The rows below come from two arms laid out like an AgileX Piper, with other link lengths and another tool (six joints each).
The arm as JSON. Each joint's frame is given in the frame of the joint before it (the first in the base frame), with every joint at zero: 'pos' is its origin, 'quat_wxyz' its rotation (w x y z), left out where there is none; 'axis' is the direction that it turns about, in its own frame. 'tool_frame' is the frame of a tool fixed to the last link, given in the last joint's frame.
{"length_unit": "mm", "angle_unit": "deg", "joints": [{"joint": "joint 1", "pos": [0.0, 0.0, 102.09], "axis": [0.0, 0.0, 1.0]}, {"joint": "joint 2", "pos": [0.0, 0.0, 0.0], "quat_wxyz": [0.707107, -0.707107, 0.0, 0.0], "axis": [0.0, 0.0, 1.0]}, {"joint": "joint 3", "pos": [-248.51, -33.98, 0.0], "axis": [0.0, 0.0, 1.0]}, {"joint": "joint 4", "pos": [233.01, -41.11, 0.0], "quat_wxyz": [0.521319, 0.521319, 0.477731, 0.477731], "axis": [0.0, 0.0, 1.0]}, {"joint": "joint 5", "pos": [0.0, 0.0, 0.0], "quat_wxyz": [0.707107, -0.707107, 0.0, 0.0], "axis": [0.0, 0.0, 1.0]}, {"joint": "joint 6", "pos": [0.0, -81.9, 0.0], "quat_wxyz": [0.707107, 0.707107, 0.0, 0.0], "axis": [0.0, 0.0, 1.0]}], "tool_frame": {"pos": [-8.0, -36.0, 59.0], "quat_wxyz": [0.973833, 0.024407, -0.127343, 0.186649]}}
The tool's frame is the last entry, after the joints.
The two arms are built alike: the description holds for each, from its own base.
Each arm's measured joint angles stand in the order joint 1, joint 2, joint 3, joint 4, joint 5, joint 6.
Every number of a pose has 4 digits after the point.
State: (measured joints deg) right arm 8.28 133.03 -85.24 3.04 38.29 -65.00; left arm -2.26 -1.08 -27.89 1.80 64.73 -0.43
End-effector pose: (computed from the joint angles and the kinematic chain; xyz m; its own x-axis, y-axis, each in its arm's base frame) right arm 0.4347 0.0584 -0.0183 -0.5812 -0.7153 -0.3881 -0.7528 0.6537 -0.0774; left arm 0.0594 -0.0344 0.2144 -0.2312 0.3792 -0.8960 0.2056 0.9192 0.3359
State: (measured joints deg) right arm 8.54 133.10 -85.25 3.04 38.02 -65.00; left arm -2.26 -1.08 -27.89 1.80 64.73 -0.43
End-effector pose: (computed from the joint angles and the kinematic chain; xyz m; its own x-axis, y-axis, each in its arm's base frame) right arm 0.4350 0.0604 -0.0185 -0.5767 -0.7176 -0.3905 -0.7553 0.6504 -0.0799; left arm 0.0594 -0.0344 0.2144 -0.2312 0.3792 -0.8960 0.2056 0.9192 0.3359
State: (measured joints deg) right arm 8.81 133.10 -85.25 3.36 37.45 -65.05; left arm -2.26 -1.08 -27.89 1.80 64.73 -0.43
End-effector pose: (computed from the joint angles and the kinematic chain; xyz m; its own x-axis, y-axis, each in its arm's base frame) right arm 0.4359 0.0629 -0.0179 -0.5720 -0.7164 -0.3994 -0.7555 0.6498 -0.0837; left arm 0.0594 -0.0344 0.2144 -0.2312 0.3792 -0.8960 0.2056 0.9192 0.3359
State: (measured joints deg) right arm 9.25 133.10 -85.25 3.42 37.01 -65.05; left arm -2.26 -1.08 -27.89 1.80 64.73 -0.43
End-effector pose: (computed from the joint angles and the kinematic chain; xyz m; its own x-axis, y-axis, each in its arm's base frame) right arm 0.4364 0.0664 -0.0175 -0.5642 -0.7195 -0.4049 -0.7591 0.6449 -0.0883; left arm 0.0594 -0.0344 0.2144 -0.2312 0.3792 -0.8960 0.2056 0.9192 0.3359
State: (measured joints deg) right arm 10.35 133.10 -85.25 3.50 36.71 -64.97; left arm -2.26 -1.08 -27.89 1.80 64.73 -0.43
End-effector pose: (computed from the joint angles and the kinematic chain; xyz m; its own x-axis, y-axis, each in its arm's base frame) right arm 0.4358 0.0749 -0.0172 -0.5502 -0.7280 -0.4090 -0.7693 0.6324 -0.0908; left arm 0.0594 -0.0344 0.2144 -0.2312 0.3792 -0.8960 0.2056 0.9192 0.3359
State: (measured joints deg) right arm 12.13 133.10 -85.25 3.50 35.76 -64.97; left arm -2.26 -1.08 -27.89 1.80 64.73 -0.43
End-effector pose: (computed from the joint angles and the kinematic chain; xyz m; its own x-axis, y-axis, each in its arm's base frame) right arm 0.4354 0.0887 -0.0161 -0.5211 -0.7432 -0.4196 -0.7865 0.6090 -0.1020; left arm 0.0594 -0.0344 0.2144 -0.2312 0.3792 -0.8960 0.2056 0.9192 0.3359
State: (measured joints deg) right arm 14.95 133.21 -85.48 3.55 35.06 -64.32; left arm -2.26 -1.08 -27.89 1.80 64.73 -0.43
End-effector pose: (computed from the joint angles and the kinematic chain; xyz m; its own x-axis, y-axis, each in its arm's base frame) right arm 0.4329 0.1102 -0.0153 -0.4878 -0.7595 -0.4304 -0.8072 0.5802 -0.1089; left arm 0.0594 -0.0344 0.2144 -0.2312 0.3792 -0.8960 0.2056 0.9192 0.3359
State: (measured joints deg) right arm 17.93 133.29 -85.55 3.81 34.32 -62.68; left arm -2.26 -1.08 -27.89 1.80 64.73 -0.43
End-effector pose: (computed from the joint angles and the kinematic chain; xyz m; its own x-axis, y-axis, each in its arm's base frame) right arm 0.4283 0.1322 -0.0148 -0.4685 -0.7640 -0.4436 -0.8179 0.5649 -0.1091; left arm 0.0594 -0.0344 0.2144 -0.2312 0.3792 -0.8960 0.2056 0.9192 0.3359
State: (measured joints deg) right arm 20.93 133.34 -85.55 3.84 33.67 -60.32; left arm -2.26 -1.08 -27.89 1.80 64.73 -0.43
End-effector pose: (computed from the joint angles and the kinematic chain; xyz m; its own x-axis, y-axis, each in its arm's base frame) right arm 0.4222 0.1533 -0.0147 -0.4574 -0.7640 -0.4551 -0.8237 0.5568 -0.1068; left arm 0.0594 -0.0344 0.2144 -0.2312 0.3792 -0.8960 0.2056 0.9192 0.3359
